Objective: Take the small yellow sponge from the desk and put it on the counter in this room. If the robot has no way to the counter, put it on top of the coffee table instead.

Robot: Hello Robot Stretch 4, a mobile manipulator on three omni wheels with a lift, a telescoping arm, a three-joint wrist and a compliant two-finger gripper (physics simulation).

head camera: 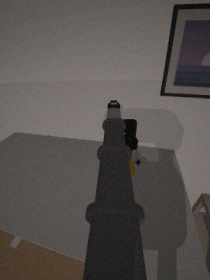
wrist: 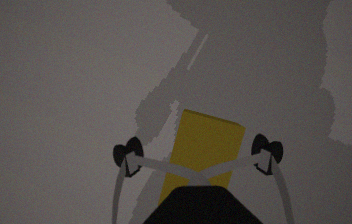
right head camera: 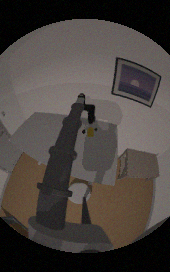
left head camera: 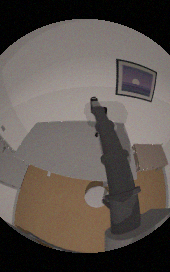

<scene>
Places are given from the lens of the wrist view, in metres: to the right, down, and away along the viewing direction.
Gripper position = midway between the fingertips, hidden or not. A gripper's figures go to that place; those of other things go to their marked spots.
my gripper [wrist: 196, 148]: 0.02, 0.04, 0.25
small yellow sponge [wrist: 202, 141]: 0.03, 0.03, 0.21
</scene>
